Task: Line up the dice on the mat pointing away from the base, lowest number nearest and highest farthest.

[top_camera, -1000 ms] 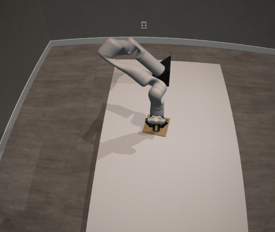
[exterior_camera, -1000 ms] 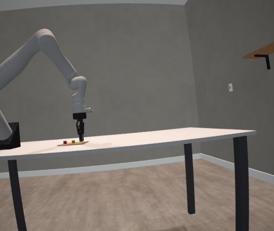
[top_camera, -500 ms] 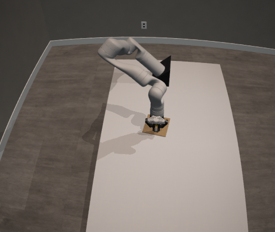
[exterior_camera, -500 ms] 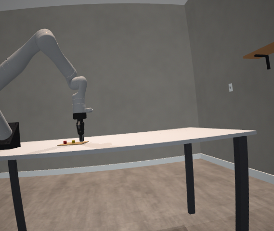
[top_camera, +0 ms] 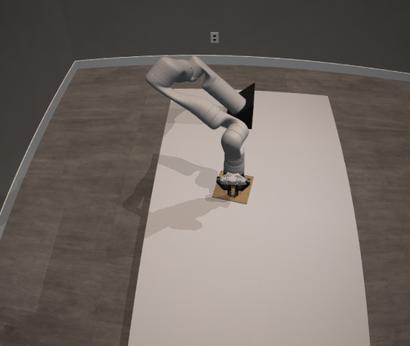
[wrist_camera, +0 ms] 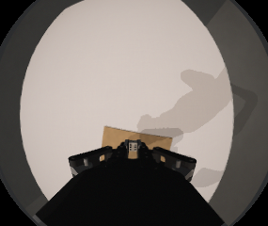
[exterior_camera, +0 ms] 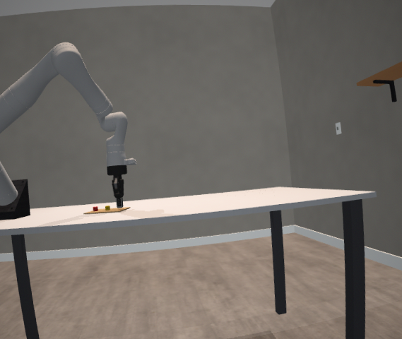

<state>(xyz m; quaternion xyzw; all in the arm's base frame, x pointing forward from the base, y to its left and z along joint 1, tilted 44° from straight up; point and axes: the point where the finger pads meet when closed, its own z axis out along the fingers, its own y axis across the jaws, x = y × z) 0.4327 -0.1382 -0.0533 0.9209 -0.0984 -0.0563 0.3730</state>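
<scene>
The white die is 10 mm below my hand. Round my hand: yellow die (50 mm behind, 20 mm below, 10 mm to the left); then square mat (50 mm behind, 30 mm below, 10 mm to the left); then red die (100 mm behind, 20 mm below, 10 mm to the left).
</scene>
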